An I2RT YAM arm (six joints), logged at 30 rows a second.
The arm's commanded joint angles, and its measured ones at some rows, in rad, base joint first. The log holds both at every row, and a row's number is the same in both.
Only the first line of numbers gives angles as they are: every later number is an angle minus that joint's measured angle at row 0.
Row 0, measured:
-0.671 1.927 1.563 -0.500 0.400 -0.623
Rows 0 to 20, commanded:
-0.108 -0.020 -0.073 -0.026 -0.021 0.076
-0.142 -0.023 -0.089 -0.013 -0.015 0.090
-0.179 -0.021 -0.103 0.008 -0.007 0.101
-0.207 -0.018 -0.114 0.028 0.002 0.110
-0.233 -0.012 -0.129 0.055 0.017 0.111
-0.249 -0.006 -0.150 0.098 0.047 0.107
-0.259 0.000 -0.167 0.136 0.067 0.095
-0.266 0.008 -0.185 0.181 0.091 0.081
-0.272 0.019 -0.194 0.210 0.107 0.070
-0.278 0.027 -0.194 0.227 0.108 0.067
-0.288 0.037 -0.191 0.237 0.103 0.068
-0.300 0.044 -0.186 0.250 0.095 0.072
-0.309 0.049 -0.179 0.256 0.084 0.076
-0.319 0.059 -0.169 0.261 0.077 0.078
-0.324 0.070 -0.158 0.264 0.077 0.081
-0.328 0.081 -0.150 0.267 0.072 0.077
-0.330 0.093 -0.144 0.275 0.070 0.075
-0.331 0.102 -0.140 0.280 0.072 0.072
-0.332 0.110 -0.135 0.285 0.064 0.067
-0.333 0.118 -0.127 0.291 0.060 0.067
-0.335 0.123 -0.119 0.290 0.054 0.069
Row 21, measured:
-0.328 0.111 -0.169 0.252 0.071 0.070
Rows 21 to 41, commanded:
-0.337 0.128 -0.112 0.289 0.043 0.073
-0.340 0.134 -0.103 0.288 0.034 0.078
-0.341 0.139 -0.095 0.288 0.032 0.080
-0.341 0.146 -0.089 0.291 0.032 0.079
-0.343 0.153 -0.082 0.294 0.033 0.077
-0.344 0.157 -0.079 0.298 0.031 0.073
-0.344 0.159 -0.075 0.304 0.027 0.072
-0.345 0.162 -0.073 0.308 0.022 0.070
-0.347 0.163 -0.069 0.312 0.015 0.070
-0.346 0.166 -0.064 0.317 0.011 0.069
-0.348 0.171 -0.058 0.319 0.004 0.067
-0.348 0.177 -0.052 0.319 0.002 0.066
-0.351 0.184 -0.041 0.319 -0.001 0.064
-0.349 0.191 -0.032 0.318 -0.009 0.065
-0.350 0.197 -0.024 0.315 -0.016 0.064
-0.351 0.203 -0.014 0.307 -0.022 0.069
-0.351 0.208 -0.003 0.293 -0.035 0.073
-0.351 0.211 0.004 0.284 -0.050 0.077
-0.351 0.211 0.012 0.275 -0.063 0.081
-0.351 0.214 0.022 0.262 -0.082 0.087
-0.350 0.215 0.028 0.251 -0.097 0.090
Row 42, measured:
-0.350 0.207 -0.031 0.272 -0.026 0.076
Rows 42 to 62, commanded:
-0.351 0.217 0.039 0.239 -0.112 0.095
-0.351 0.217 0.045 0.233 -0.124 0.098
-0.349 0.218 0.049 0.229 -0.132 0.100
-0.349 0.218 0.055 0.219 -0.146 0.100
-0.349 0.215 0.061 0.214 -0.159 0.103
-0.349 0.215 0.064 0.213 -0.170 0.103
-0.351 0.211 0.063 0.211 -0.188 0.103
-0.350 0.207 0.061 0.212 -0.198 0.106
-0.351 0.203 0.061 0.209 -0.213 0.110
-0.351 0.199 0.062 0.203 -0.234 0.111
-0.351 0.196 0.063 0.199 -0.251 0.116
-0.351 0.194 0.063 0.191 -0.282 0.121
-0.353 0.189 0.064 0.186 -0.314 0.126
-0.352 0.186 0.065 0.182 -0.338 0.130
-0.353 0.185 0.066 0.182 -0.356 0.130
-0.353 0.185 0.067 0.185 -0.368 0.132
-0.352 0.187 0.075 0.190 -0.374 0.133
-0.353 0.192 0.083 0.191 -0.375 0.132
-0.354 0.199 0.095 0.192 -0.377 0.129
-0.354 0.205 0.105 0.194 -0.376 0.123
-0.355 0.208 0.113 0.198 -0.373 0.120
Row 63, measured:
-0.373 0.208 0.044 0.162 -0.276 0.117
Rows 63 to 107, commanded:
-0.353 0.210 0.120 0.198 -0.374 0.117
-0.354 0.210 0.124 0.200 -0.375 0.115
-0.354 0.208 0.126 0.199 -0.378 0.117
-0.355 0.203 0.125 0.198 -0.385 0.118
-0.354 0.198 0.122 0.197 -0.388 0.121
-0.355 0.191 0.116 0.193 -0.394 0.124
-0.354 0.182 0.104 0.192 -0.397 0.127
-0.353 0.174 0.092 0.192 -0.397 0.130
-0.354 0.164 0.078 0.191 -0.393 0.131
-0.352 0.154 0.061 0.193 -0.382 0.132
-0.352 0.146 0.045 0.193 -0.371 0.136
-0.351 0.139 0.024 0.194 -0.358 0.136
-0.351 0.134 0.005 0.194 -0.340 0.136
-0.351 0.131 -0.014 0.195 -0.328 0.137
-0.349 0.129 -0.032 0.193 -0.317 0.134
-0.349 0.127 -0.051 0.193 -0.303 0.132
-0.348 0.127 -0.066 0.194 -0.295 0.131
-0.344 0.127 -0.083 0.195 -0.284 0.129
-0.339 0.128 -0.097 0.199 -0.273 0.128
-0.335 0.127 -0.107 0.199 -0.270 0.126
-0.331 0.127 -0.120 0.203 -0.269 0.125
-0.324 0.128 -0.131 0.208 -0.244 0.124
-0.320 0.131 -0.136 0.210 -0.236 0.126
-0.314 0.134 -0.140 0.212 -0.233 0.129
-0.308 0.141 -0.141 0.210 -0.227 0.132
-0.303 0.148 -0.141 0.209 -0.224 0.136
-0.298 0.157 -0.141 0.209 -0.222 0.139
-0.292 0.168 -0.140 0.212 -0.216 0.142
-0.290 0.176 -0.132 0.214 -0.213 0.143
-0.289 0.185 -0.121 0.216 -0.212 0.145
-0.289 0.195 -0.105 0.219 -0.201 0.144
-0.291 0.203 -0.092 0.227 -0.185 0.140
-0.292 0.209 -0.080 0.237 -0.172 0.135
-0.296 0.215 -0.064 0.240 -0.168 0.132
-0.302 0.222 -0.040 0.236 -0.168 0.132
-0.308 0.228 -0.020 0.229 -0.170 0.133
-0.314 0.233 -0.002 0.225 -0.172 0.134
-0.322 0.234 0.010 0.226 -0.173 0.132
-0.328 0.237 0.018 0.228 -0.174 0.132
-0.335 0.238 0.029 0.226 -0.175 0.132
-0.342 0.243 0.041 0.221 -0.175 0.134
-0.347 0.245 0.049 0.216 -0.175 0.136
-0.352 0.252 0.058 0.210 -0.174 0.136
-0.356 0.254 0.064 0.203 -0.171 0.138
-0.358 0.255 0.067 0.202 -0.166 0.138
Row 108, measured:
-0.342 0.241 0.014 0.231 -0.165 0.132
